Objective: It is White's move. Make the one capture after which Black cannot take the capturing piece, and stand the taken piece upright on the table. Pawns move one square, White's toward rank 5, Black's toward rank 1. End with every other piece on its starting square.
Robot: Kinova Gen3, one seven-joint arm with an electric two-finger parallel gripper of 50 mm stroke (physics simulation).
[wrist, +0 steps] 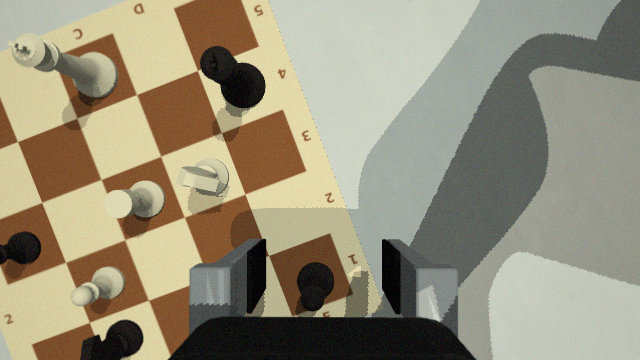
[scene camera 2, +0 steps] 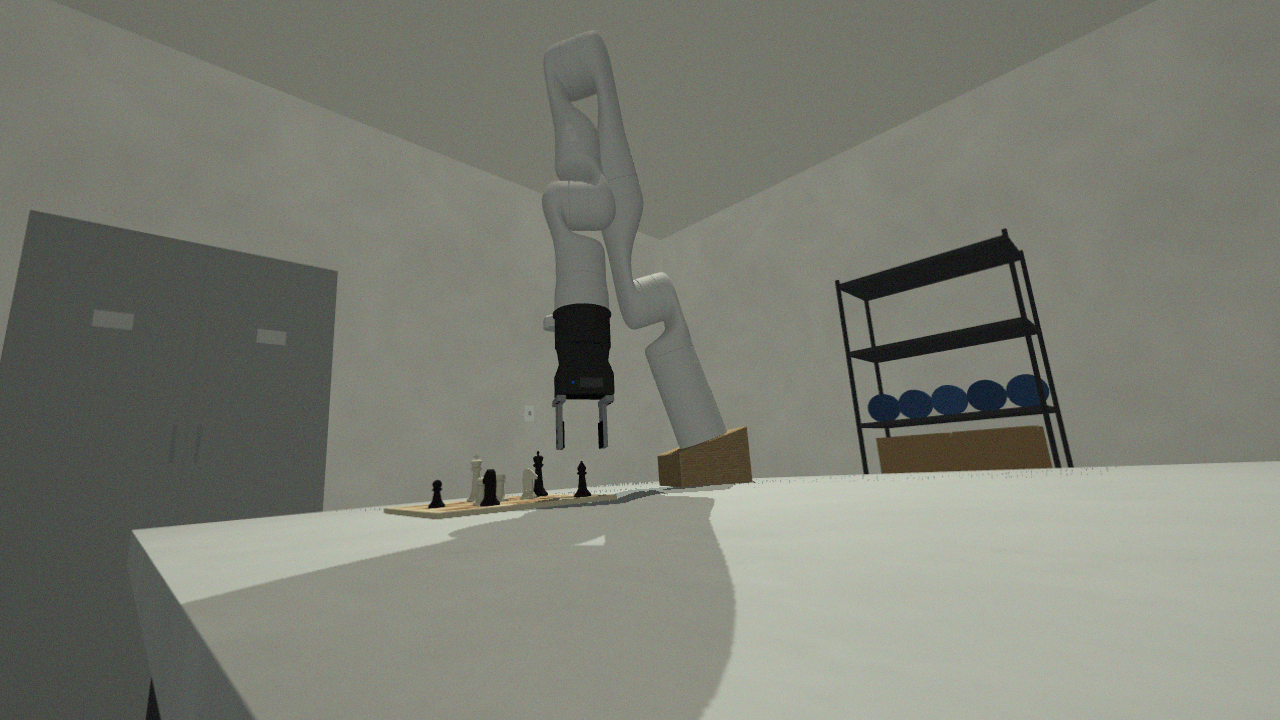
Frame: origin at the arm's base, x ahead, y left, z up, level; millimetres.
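Seen in the pictures: gripper, fingertip midpoint: (wrist: 323,264) (scene camera 2: 582,448); arm's base at its link origin: (scene camera 2: 703,440).
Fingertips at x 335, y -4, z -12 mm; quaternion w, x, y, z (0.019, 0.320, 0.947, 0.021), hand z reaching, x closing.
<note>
Offsets run from my fingertips to a thing's top centre. Level surfaces: height alone.
My gripper (scene camera 2: 581,438) (wrist: 323,264) is open and empty, high above the board {dx +71, dy -84, dz -61 mm} (wrist: 291,197), with E1 between its fingers in the wrist view. A black piece {dx +20, dy +15, dz -17 mm} (scene camera 2: 581,480) (wrist: 316,280), seemingly a bishop, stands on E1. The black king {dx -15, dy -99, dz +3 mm} (scene camera 2: 538,476) (wrist: 243,86) is on E4, the white king {dx +49, dy -156, dz +3 mm} (scene camera 2: 475,474) (wrist: 96,75) on C5. A white knight {dx +31, dy -69, dz -21 mm} (scene camera 2: 528,484) (wrist: 204,177) is on D3, a white rook {dx +69, dy -82, dz -27 mm} (wrist: 148,199) on C3, a white pawn {dx +118, dy -57, dz -29 mm} (wrist: 108,282) on B2. A black pawn {dx +145, dy -104, dz -29 mm} (scene camera 2: 436,494) (wrist: 24,247) is on A3, a black knight {dx +130, dy -26, dz -21 mm} (scene camera 2: 489,488) (wrist: 125,337) on B1.
The board lies on the white table {dz -66 mm} (scene camera 2: 895,573). The arm's wooden base block (scene camera 2: 711,461) stands beyond the board. A black shelf rack (scene camera 2: 939,338) and grey cabinet (scene camera 2: 170,385) are in the background. The arm's shadow falls across the table and the board's lower right part.
</note>
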